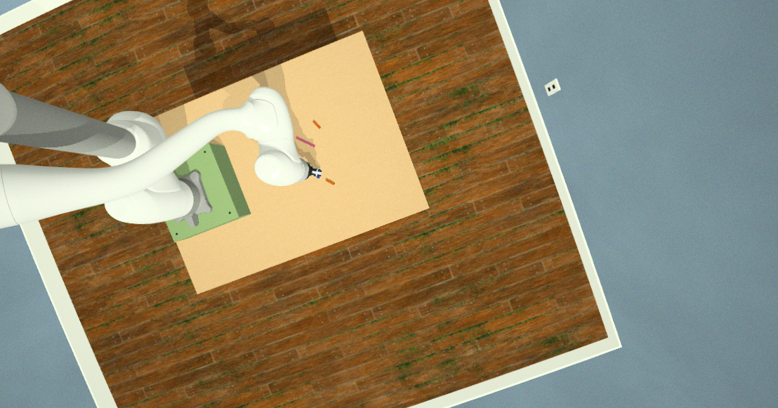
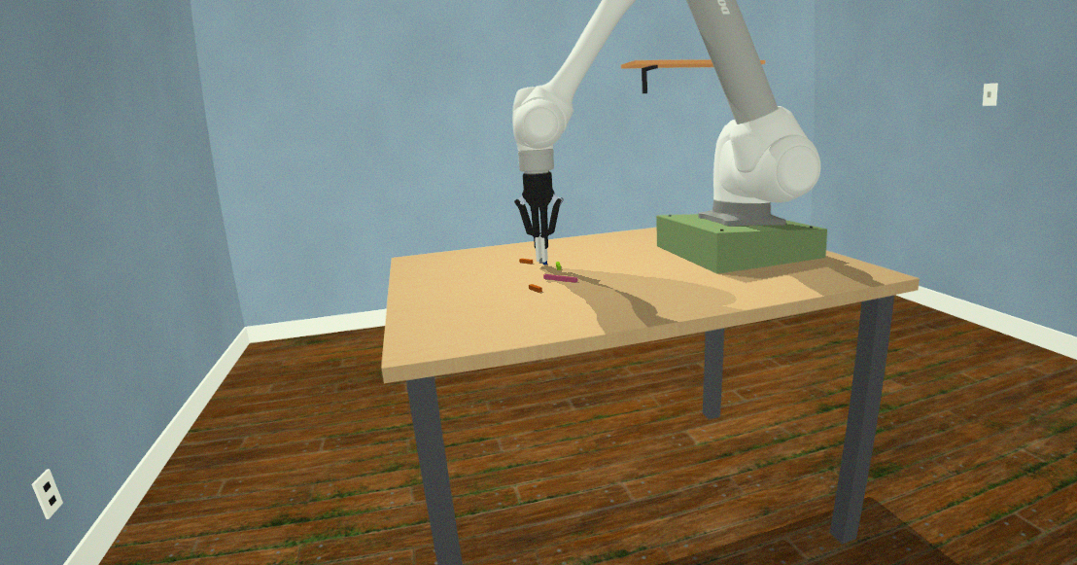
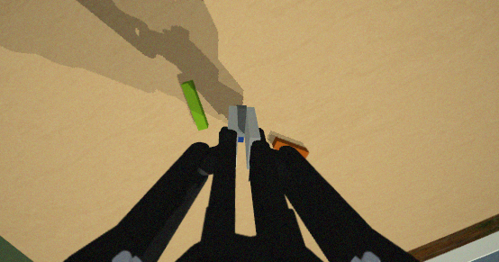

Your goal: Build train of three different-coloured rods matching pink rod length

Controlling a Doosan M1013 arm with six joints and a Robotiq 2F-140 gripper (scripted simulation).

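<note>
Now: the grey rod 3 cm below my hand. The rest, counted from my hand: blue rod 4 cm below, 2 cm to the right, 1 cm behind; then lime rod 4 cm below, 4 cm behind, 3 cm to the left; then pink rod 14 cm to the left, 4 cm below, 2 cm behind.
</note>
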